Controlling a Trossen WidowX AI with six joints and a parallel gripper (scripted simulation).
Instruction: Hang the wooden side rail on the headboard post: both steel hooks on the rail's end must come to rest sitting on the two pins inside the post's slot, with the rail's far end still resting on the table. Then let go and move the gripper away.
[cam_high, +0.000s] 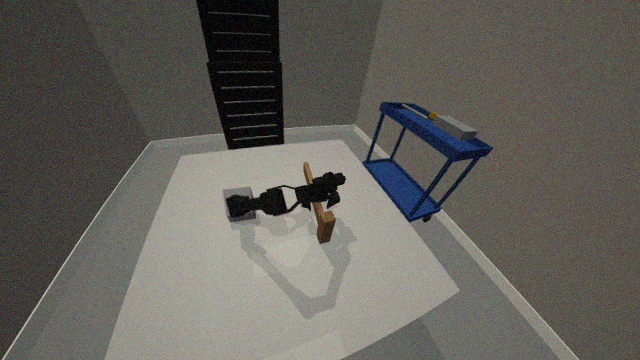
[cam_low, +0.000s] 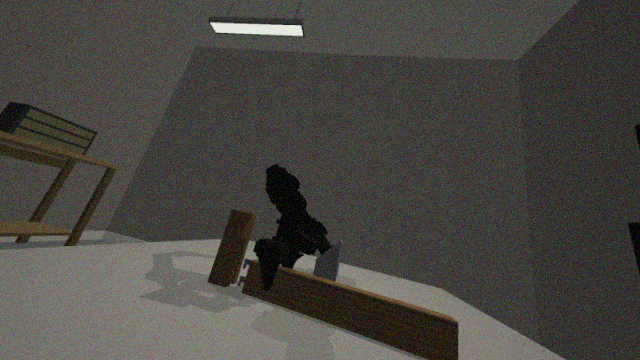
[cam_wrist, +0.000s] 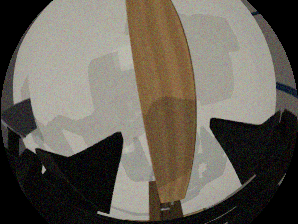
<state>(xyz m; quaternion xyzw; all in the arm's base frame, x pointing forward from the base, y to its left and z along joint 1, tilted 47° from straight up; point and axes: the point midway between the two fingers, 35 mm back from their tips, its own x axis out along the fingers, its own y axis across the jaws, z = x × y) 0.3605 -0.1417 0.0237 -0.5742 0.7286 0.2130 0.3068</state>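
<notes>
Right now my gripper tip is 14 cm to the left of the headboard post, 5 cm below it and 4 cm past it.
</notes>
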